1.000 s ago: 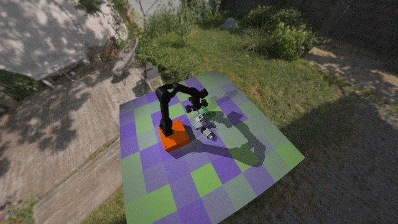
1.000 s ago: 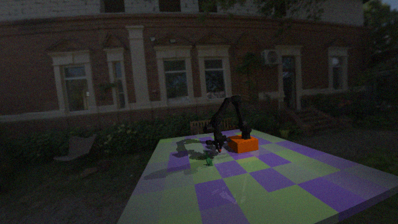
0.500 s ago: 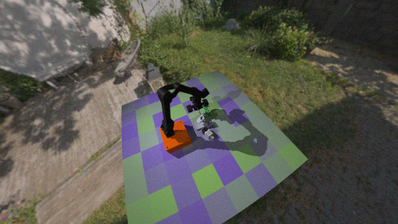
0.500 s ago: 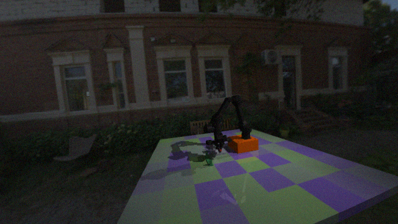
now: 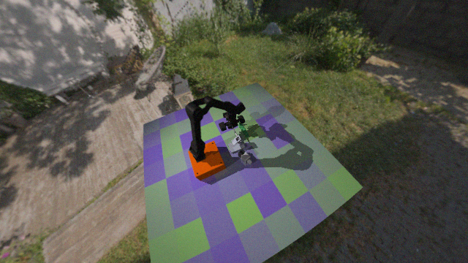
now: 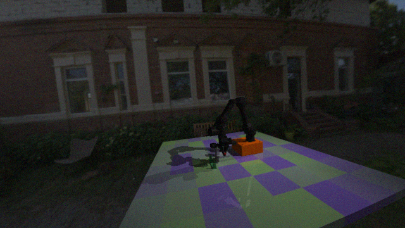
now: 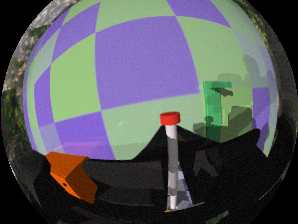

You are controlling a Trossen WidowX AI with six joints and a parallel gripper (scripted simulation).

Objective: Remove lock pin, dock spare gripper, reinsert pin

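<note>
Right now the green strip is 9 cm ahead of my gripper tip, 3 cm to the right of it and 3 cm below it. Also, from my gripper tip: spare gripper 25 cm to the right, 3 cm below, 3 cm behind; then grey mount 13 cm to the right, 2 cm behind.
</note>
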